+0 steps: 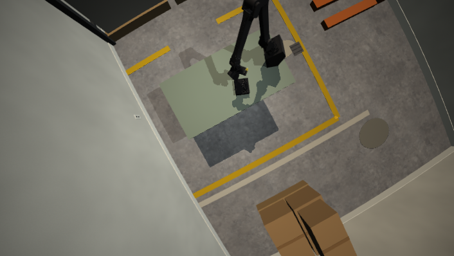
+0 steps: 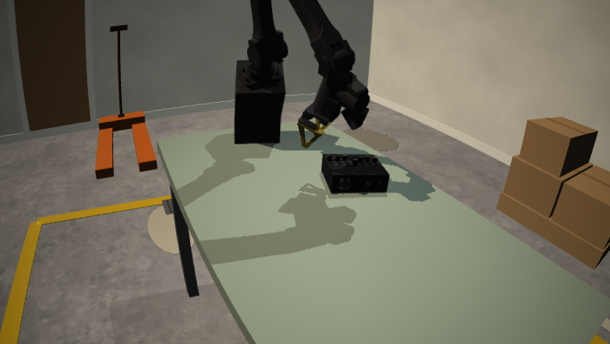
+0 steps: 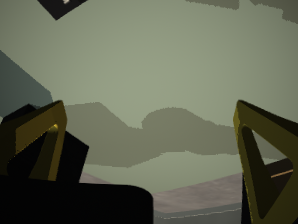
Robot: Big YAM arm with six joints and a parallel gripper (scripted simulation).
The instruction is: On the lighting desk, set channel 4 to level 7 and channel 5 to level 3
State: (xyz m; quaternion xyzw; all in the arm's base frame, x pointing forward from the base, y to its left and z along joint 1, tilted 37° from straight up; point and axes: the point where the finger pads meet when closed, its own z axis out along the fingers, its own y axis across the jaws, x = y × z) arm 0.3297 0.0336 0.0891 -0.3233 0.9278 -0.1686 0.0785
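Right now the channel 4 fader cap is 12 cm to the left of my hand, 7 cm below it and 5 cm ahead of it. Round my hand: master fader cap: 7 cm below, 6 cm to the left, 1 cm behind; then channel 6 fader cap: 9 cm to the left, 7 cm below, 1 cm ahead; then channel 5 fader cap: 11 cm to the left, 7 cm below, 1 cm ahead.
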